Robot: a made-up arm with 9 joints.
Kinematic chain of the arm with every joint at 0, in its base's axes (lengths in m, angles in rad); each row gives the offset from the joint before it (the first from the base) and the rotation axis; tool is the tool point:
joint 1: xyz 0 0 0.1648 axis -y
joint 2: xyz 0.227 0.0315 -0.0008 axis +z
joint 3: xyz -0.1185 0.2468 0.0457 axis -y
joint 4: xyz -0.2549 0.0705 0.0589 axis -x
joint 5: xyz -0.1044 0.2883 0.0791 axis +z
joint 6: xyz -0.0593 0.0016 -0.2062 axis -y
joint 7: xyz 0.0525 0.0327 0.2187 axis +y
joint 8: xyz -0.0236 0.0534 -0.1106 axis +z
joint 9: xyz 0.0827 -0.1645 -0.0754 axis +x
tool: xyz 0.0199 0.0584 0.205
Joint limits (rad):
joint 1: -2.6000..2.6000
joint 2: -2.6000..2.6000
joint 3: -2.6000..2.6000
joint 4: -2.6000..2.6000
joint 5: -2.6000..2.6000
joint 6: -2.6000..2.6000
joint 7: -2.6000..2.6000
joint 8: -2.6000..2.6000
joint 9: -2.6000..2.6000
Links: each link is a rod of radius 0.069 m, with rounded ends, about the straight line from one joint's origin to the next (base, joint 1, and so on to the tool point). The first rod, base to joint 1, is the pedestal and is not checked.
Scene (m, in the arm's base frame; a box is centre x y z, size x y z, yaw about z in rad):
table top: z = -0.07
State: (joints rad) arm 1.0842 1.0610 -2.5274 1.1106 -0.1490 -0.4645 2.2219 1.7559 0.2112
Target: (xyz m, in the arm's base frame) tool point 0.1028 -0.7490 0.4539
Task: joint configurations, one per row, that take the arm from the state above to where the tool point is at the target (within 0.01 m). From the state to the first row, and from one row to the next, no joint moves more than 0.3 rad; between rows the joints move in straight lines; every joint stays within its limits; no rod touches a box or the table.
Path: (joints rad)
1: 0.9642 1.2689 -2.2874 1.1635 -0.1565 -0.4792 2.2079 1.8256 0.2650
2: 0.8442 1.4768 -2.0473 1.2164 -0.1640 -0.4940 2.1940 1.8954 0.3187
3: 0.7241 1.6847 -1.8073 1.2693 -0.1715 -0.5087 2.1800 1.9651 0.3725
4: 0.6041 1.8926 -1.5673 1.3223 -0.1790 -0.5234 2.1660 2.0348 0.4263
5: 0.4841 2.1005 -1.3273 1.3752 -0.1865 -0.5381 2.1520 2.1046 0.4801

